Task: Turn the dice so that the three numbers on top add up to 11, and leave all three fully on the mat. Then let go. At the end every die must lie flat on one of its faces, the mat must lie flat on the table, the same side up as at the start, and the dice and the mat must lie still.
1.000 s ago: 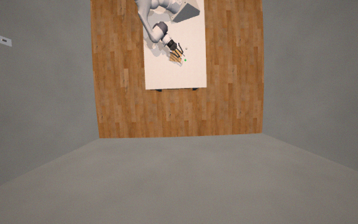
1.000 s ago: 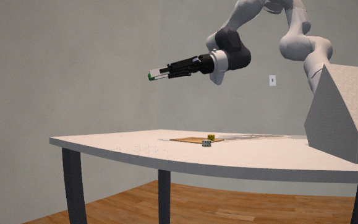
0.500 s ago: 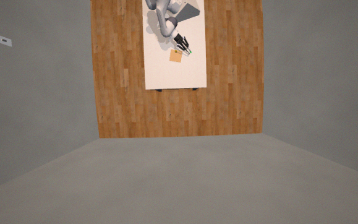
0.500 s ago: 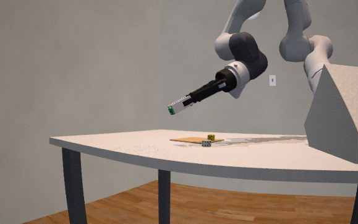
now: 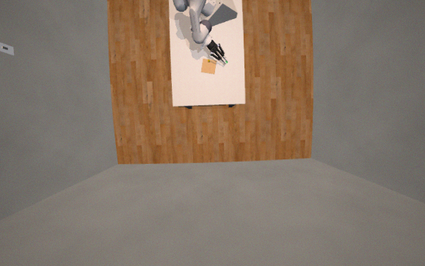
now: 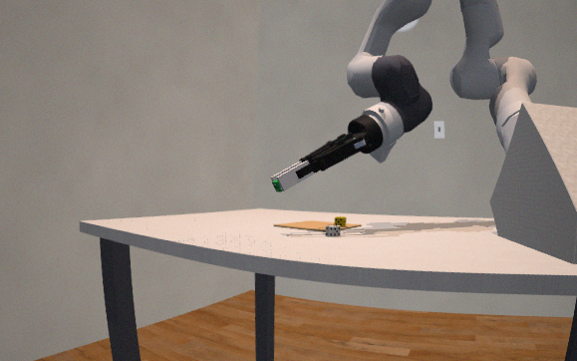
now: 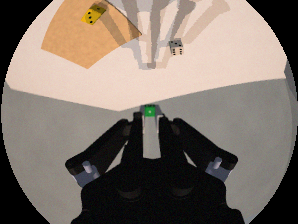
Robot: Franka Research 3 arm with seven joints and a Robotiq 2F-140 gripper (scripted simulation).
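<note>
Now: hand 7 cm past the white die, 2 cm to the left of it and 10 cm above it. Also, from my hand: yellow die: 4 cm behind, 15 cm to the right, 9 cm below; green die: 1 cm ahead, 2 cm to the left, 2 cm below; tan mat: 1 cm ahead, 15 cm to the right, 11 cm below.
</note>
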